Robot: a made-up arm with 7 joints.
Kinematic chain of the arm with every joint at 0, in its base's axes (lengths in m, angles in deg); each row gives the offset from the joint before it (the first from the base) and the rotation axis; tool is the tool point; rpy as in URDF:
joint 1: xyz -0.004 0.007 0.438 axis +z
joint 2: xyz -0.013 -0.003 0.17 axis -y
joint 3: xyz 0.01 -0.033 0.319 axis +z
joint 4: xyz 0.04 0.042 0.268 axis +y
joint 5: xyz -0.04 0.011 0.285 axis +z
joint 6: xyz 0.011 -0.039 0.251 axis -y
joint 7: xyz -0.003 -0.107 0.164 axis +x
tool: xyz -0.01 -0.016 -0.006 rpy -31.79 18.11 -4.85
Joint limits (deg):
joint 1: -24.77..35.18
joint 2: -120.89..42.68
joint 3: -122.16..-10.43
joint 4: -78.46..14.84
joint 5: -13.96..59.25
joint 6: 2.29..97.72
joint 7: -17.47..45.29
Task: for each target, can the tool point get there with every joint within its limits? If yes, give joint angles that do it. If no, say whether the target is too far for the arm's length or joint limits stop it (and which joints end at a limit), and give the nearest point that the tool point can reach.
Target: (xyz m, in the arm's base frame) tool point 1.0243 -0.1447 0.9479
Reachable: yes | joints -18.54 -72.84 -109.98 -5.91 -0.92 89.27 27.34
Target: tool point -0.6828 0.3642 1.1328
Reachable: yes | joints -16.63 24.88 -38.55 -56.53 20.42 83.67 30.08
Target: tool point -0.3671 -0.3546 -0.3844
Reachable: no: joint limits stop it (at a limit: joint 1, joint 2, joint 3, joint 4, joint 5, joint 7) | nearest point -0.6248 -0.4317 0.5812 | short by 1.002 m
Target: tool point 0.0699 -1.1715 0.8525
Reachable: no: joint limits stop it (at a limit: joint 1, joint 4, joint 5, joint 6, joint 7) | nearest point 0.7549 -0.6566 1.0256 | short by 0.874 m
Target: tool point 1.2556 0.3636 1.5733
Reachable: no: too far | nearest point 0.9947 0.2897 1.3754 | short by 0.336 m
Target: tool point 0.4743 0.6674 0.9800
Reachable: yes | joints 9.65 -50.52 -109.96 -71.00 14.48 44.57 2.57
